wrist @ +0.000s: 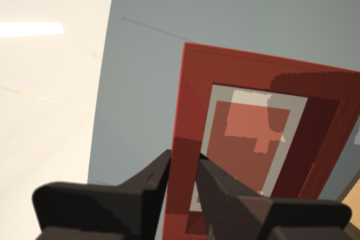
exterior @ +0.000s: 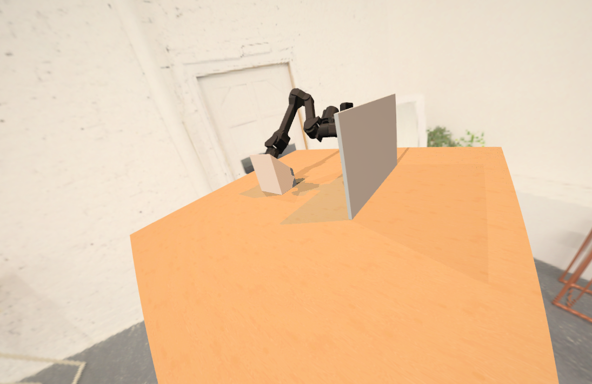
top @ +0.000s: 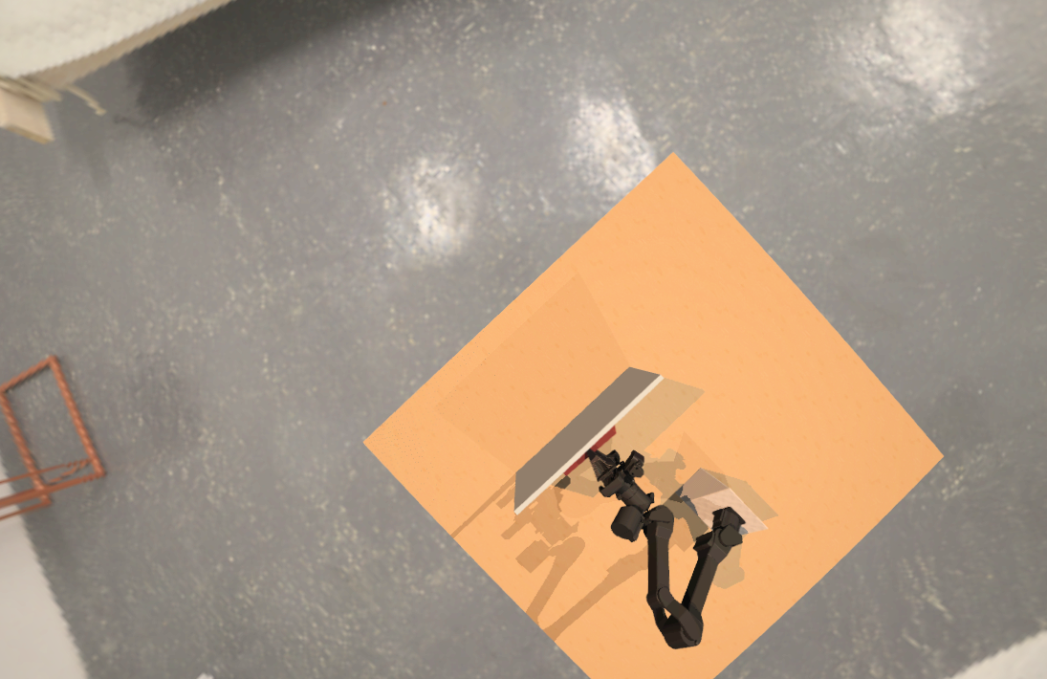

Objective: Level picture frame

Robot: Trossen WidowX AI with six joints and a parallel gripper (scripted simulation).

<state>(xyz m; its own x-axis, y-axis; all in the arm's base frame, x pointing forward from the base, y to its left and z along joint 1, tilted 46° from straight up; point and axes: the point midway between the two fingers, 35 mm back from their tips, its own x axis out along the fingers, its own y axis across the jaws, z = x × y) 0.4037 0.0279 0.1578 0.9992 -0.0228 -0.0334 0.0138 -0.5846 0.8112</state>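
Now: gripper tip 10 mm to the left of the dark red picture frame and 50 mm above it. Also, from my gripper tip: grey wall panel 20 mm ahead, 10 mm to the right, 70 mm below.
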